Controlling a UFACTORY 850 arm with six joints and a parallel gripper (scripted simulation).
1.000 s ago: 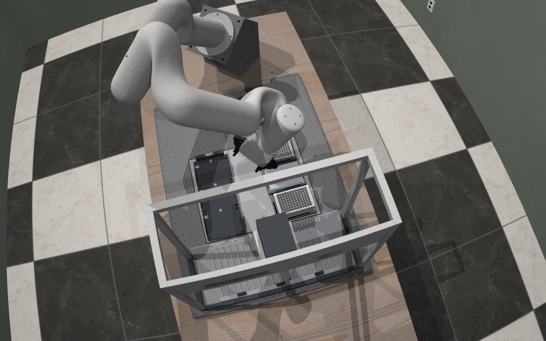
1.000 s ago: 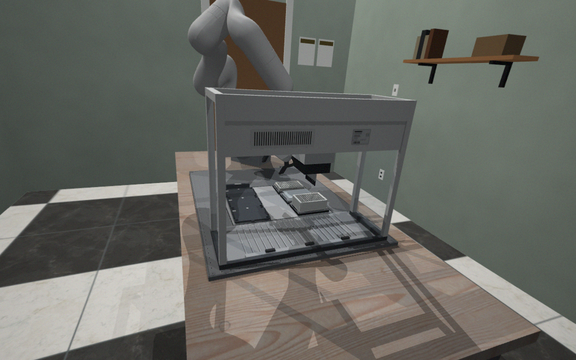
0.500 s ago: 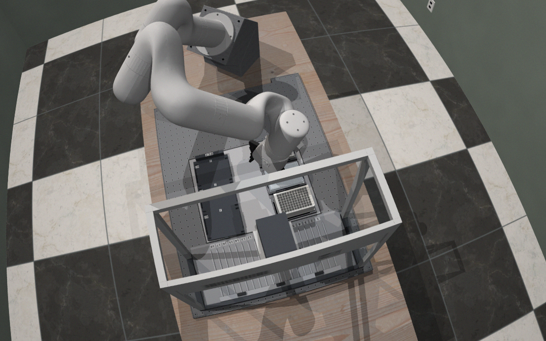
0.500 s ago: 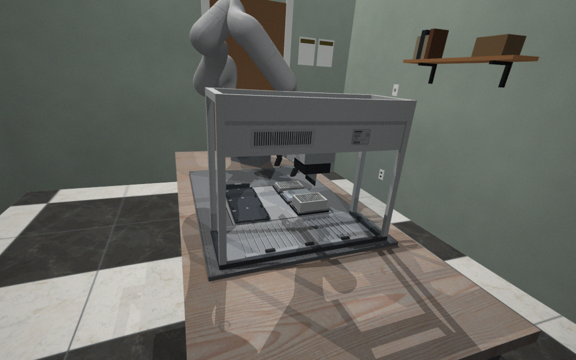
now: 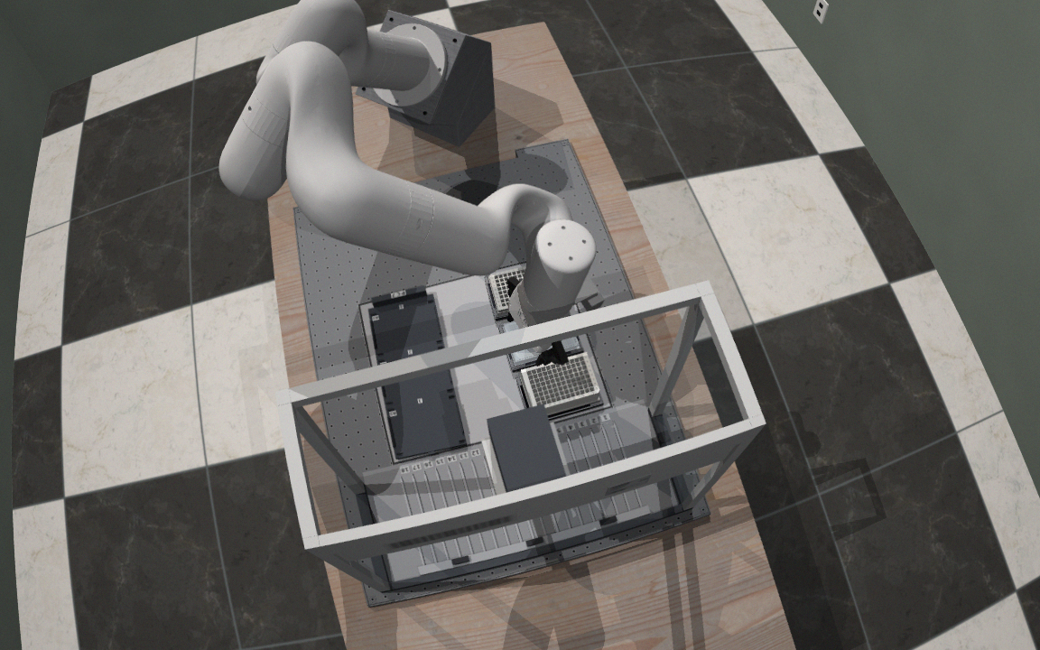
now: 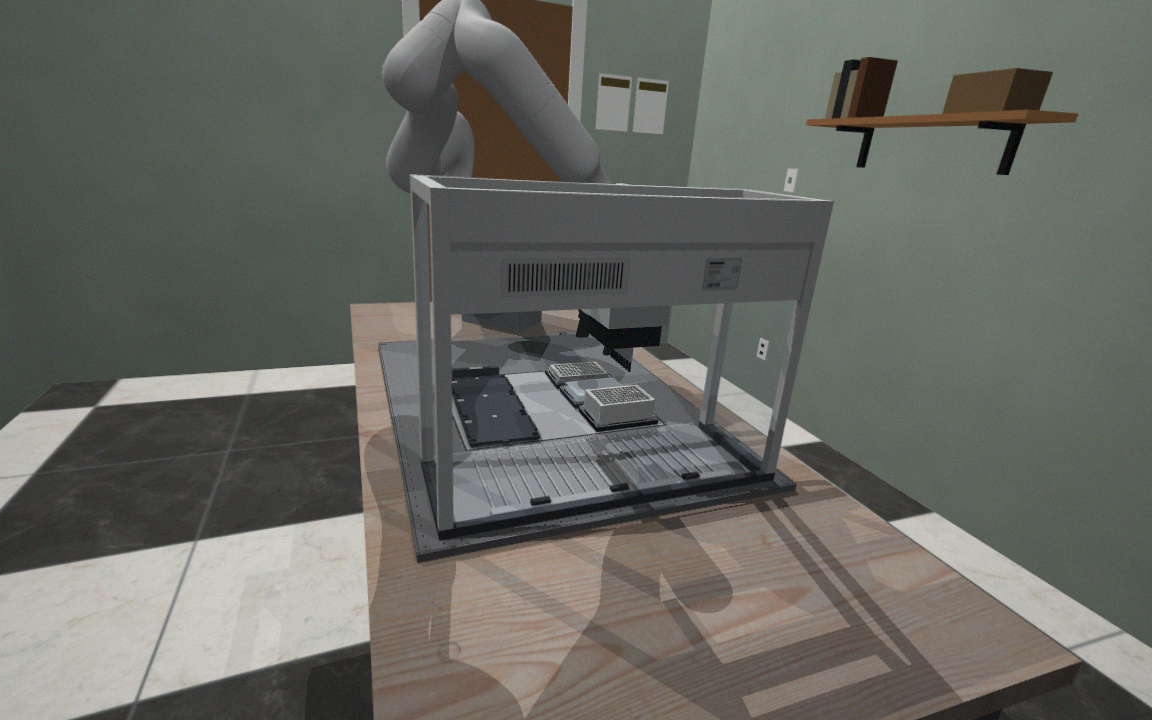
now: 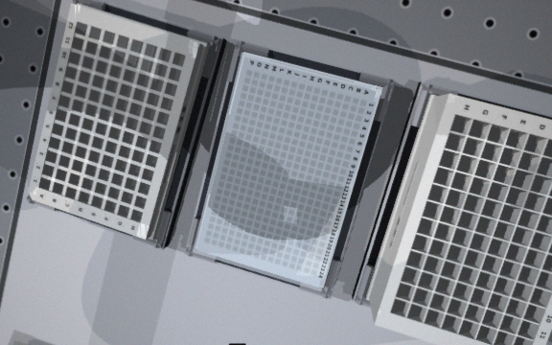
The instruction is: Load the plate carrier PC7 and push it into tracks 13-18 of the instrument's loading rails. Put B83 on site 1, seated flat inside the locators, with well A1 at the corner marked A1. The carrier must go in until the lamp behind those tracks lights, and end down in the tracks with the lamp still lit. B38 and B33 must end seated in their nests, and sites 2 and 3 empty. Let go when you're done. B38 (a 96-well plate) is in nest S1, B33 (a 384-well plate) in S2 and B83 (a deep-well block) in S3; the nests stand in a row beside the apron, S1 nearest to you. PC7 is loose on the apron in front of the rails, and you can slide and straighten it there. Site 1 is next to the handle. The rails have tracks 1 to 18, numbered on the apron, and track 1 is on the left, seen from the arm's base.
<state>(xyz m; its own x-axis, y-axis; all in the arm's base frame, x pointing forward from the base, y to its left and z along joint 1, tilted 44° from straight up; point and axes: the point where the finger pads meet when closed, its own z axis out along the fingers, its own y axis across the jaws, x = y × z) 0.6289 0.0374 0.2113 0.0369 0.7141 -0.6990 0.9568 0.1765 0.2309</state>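
Now: hand 60 mm short of the nest S3, 30 mm to the right of it and 150 mm above it. Also, from my hand: 96-well plate B38: 150 mm behind, 80 mm to the left, 140 mm below; then plate carrier PC7: 110 mm behind, 190 mm to the right, 140 mm below; then frame bar: 120 mm ahead, 120 mm to the right, 310 mm above.
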